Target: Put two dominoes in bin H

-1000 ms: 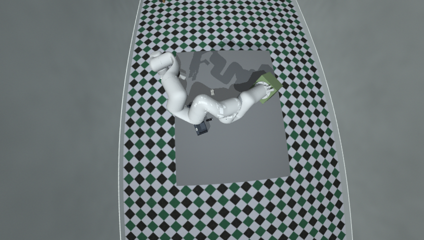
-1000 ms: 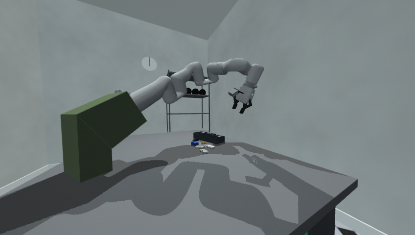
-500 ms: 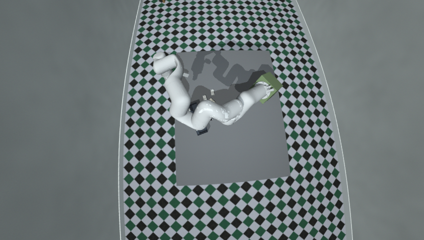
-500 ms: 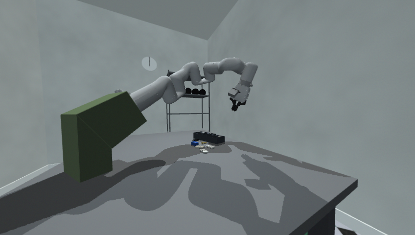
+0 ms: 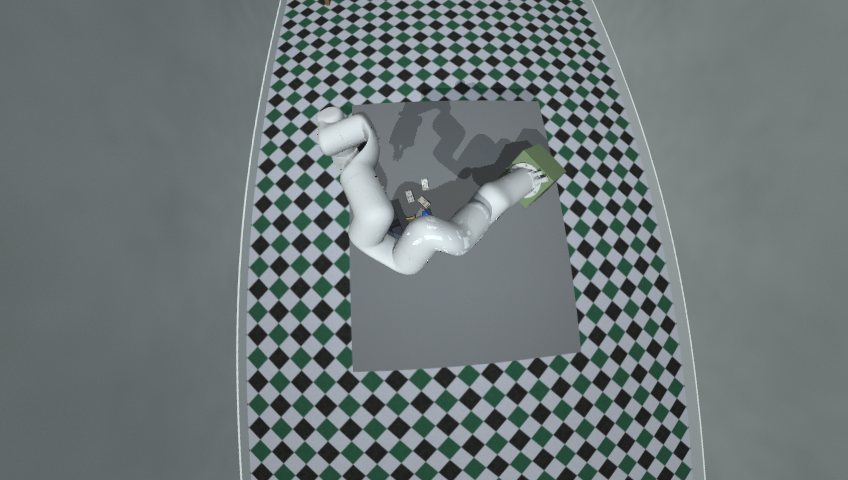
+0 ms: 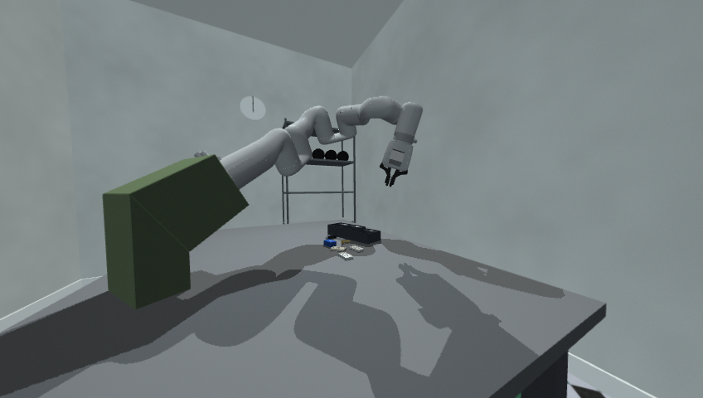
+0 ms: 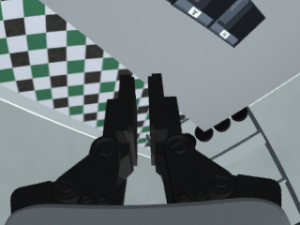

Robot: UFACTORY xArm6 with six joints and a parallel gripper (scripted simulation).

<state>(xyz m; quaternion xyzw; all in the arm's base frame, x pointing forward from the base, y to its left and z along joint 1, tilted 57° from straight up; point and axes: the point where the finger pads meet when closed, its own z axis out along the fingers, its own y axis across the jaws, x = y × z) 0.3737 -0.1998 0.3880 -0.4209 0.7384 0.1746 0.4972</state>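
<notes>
The dark bin tray lies 22 cm below my hand, 13 cm to the left of it and 12 cm behind it. Round my hand: cream domino 24 cm below, 22 cm behind, 3 cm to the right; then white domino 24 cm below, 17 cm behind, 5 cm to the right; then yellow bolt 24 cm below, 18 cm behind, 4 cm to the left.
</notes>
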